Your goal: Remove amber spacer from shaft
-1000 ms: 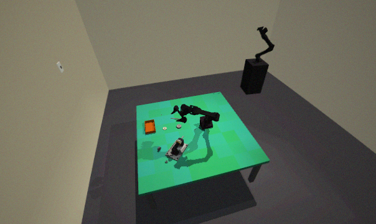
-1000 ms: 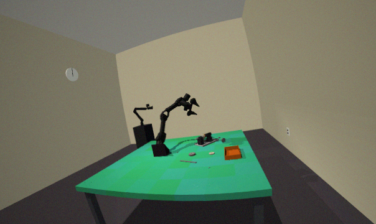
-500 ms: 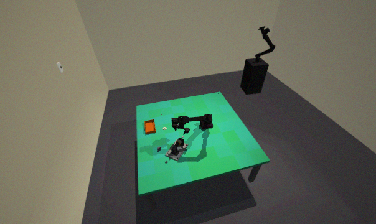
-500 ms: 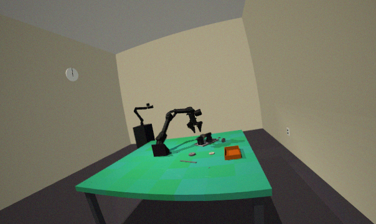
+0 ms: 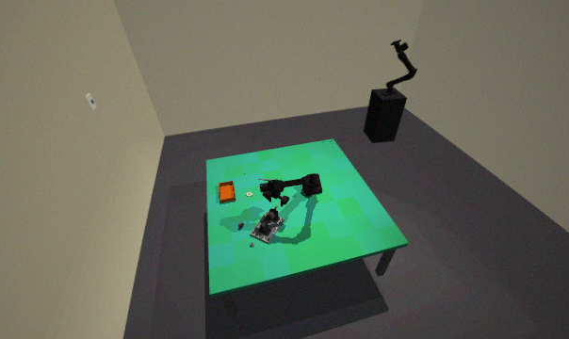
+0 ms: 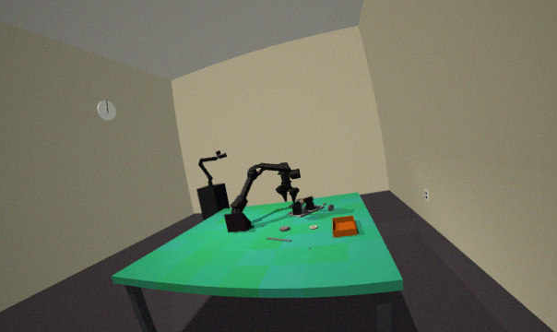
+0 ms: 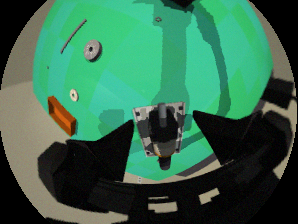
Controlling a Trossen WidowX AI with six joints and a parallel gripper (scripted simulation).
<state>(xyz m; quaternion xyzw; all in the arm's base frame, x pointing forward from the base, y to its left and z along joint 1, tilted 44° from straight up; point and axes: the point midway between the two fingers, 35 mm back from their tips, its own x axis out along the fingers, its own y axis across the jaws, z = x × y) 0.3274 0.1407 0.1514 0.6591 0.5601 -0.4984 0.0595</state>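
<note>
Now: gripper tip 6 cm to the right of the grey shaft, 5 cm short of it and 3 cm above it. From my gripper tip the other things lie so: pale washer: 24 cm to the right, 20 cm ahead, 10 cm below; grey disc: 24 cm to the right, 10 cm below, 2 cm ahead; orange tray: 37 cm ahead, 29 cm to the right, 10 cm below.
</note>
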